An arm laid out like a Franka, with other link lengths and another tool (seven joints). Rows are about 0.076 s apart.
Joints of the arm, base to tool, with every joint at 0 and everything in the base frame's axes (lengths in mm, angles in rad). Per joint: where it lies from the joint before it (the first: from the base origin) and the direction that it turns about. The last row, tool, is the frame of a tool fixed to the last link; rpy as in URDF.
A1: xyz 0 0 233.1 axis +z
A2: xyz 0 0 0 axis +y
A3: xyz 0 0 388.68 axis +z
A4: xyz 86.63 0 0 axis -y
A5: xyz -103.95 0 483.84 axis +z
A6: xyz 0 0 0 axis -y
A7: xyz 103.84 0 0 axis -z
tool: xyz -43 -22 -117.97 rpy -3.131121 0 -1.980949
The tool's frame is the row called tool.
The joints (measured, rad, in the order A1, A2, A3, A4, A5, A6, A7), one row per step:
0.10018, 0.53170, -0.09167, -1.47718, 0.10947, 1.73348, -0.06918
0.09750, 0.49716, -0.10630, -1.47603, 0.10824, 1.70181, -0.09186
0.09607, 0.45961, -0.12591, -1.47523, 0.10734, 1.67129, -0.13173
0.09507, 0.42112, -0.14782, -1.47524, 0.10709, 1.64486, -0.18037
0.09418, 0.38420, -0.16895, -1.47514, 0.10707, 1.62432, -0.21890
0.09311, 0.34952, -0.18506, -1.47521, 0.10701, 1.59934, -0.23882
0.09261, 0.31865, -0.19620, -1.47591, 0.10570, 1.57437, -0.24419
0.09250, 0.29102, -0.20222, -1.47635, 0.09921, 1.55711, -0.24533
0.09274, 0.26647, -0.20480, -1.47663, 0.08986, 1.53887, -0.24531
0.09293, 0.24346, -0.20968, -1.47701, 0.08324, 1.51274, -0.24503
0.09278, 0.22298, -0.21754, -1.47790, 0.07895, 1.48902, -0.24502
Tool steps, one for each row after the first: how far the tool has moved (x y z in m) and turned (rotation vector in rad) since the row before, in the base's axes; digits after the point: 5 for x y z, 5 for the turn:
-0.00555, -0.01263, 0.02681, 0.00218, -0.00591, 0.00857
-0.00660, -0.01555, 0.02877, 0.00555, -0.01085, 0.02141
-0.00756, -0.01700, 0.02887, 0.00789, -0.01563, 0.02744
-0.00816, -0.01598, 0.02763, 0.00587, -0.01945, 0.01792
-0.00981, -0.01205, 0.02522, 0.00426, -0.01138, 0.00431
-0.01011, -0.00796, 0.02161, 0.00193, -0.00580, -0.00449
-0.00879, -0.00497, 0.01933, -0.00325, -0.00949, -0.00274
-0.00842, -0.00280, 0.01685, -0.00537, -0.00509, 0.00007
-0.00965, -0.00381, 0.01517, -0.00244, 0.00405, -0.00292
-0.00935, -0.00562, 0.01307, -0.00105, 0.00436, -0.00653

